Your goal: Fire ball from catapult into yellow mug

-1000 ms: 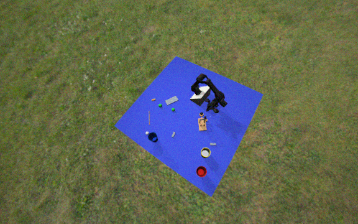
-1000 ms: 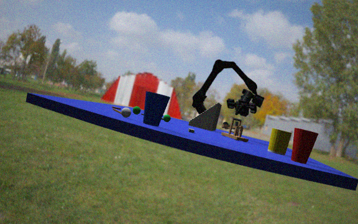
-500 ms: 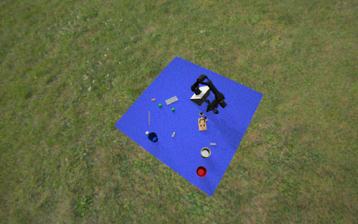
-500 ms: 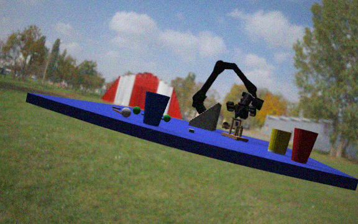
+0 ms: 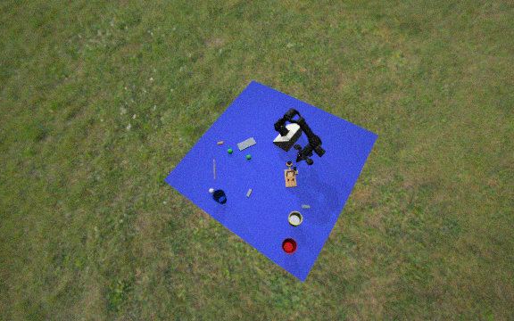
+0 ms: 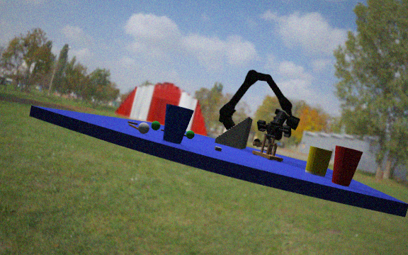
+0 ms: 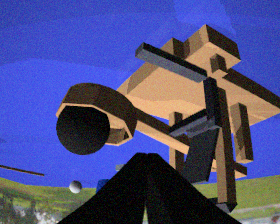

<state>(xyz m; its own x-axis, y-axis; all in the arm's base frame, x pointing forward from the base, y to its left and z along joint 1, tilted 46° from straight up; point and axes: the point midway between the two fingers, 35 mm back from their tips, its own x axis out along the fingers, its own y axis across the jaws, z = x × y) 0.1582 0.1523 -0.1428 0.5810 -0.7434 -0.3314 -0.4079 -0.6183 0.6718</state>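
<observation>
My gripper tip is now 5 cm to the left of the dark round ball, 3 cm above it and 2 cm short of it. Also, from my gripper tip: red mug 54 cm ahead, 26 cm to the left, 6 cm below; grey plate 45 cm to the right, 9 cm below, 3 cm ahead; yellow mug 37 cm ahead, 20 cm to the left, 6 cm below.
</observation>
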